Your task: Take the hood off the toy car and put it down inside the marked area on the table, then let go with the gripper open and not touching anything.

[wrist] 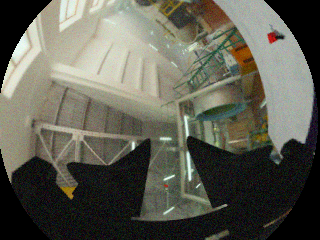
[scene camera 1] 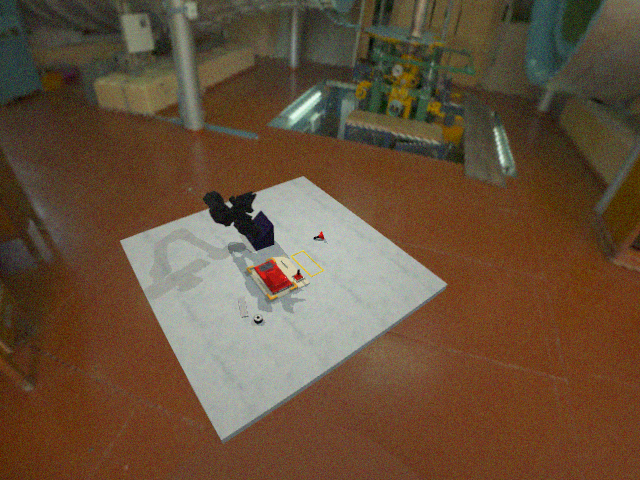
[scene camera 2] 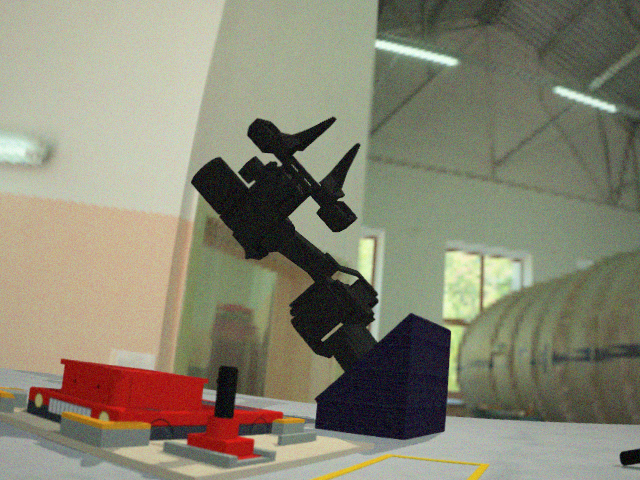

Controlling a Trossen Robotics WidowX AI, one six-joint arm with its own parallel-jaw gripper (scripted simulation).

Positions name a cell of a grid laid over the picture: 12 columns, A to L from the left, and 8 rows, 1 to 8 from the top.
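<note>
My gripper is at (scene camera 2: G3), and you'd also find my gripper (wrist: G5) from the wrist. There's a red hood (scene camera 2: C7) and a toy car (scene camera 2: D8), plus a beige base plate (scene camera 1: F5). In the wrist view the hood is out of frame, and the car is out of frame in the wrist view too.
</note>
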